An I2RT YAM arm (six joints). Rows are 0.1 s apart.
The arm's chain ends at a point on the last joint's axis. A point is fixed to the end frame.
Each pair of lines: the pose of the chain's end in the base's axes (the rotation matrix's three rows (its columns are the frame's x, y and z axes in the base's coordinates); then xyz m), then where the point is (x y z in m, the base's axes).
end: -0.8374, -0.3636, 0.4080; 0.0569, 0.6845, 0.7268; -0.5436, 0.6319, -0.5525; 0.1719, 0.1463, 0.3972
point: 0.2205 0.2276 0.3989
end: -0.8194, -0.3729, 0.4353; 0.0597, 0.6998, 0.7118; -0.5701, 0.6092, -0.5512; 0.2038, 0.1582, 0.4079
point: 0.2535 0.2388 0.4098
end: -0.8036, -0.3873, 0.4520; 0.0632, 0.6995, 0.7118; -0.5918, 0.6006, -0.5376; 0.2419, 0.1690, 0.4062
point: 0.2918 0.2495 0.4096
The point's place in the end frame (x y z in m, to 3 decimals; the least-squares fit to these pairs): -0.037 0.039 0.078
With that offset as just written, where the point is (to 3 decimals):
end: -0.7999, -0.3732, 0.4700; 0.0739, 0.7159, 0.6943; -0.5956, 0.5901, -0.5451; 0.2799, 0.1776, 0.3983
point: 0.332 0.257 0.401
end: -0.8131, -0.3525, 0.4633; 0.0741, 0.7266, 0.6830; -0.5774, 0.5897, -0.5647; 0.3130, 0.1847, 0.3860
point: 0.365 0.264 0.386
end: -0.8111, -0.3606, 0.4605; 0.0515, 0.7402, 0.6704; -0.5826, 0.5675, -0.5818; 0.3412, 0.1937, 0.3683
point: 0.393 0.273 0.367
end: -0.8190, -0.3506, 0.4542; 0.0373, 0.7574, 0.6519; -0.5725, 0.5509, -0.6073; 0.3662, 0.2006, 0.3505
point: 0.418 0.280 0.346
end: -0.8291, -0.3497, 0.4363; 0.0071, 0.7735, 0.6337; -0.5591, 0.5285, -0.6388; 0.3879, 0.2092, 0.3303
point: 0.439 0.289 0.322
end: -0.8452, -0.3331, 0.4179; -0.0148, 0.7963, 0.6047; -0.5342, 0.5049, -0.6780; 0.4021, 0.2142, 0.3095
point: 0.453 0.293 0.296
